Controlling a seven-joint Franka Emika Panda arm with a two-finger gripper.
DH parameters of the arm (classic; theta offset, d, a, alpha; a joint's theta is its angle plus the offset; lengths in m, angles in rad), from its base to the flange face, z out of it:
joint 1: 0 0.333 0 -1.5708
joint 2: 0 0 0 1.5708
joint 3: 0 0.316 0.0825 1.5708
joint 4: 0 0 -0.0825 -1.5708
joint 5: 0 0.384 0 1.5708
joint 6: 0 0 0.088 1.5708
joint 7: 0 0.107 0 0
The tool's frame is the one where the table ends.
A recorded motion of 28 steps. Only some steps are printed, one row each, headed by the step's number.
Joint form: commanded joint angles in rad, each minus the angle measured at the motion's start. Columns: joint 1, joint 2, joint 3, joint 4, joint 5, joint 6, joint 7.
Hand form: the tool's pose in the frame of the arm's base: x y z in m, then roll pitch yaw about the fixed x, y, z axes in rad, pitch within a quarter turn. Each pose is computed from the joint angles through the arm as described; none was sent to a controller.
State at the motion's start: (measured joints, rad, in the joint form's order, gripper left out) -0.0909 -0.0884 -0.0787 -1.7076 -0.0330 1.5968 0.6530
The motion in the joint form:
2: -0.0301 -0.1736 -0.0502 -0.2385 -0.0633 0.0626 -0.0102
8: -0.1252 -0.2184 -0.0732 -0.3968 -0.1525 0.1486 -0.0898
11: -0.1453 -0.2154 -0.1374 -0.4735 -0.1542 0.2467 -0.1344
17: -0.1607 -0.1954 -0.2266 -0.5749 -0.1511 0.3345 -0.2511
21: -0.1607 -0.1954 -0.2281 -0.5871 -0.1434 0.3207 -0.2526
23: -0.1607 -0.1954 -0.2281 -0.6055 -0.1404 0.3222 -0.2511
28: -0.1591 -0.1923 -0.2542 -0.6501 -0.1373 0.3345 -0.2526
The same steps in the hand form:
2: 0.4560 -0.1328 0.5880 3.0755 -0.0158 -0.8776
8: 0.4204 -0.1867 0.5408 2.9970 -0.0237 -0.8839
11: 0.4055 -0.2211 0.5090 3.0219 -0.0202 -0.9047
17: 0.3787 -0.2568 0.4564 3.0345 0.0409 -0.8744
21: 0.3752 -0.2546 0.4496 3.0320 0.0680 -0.8778
23: 0.3725 -0.2518 0.4413 3.0290 0.0848 -0.8792
28: 0.3604 -0.2548 0.4198 3.0262 0.1236 -0.8983

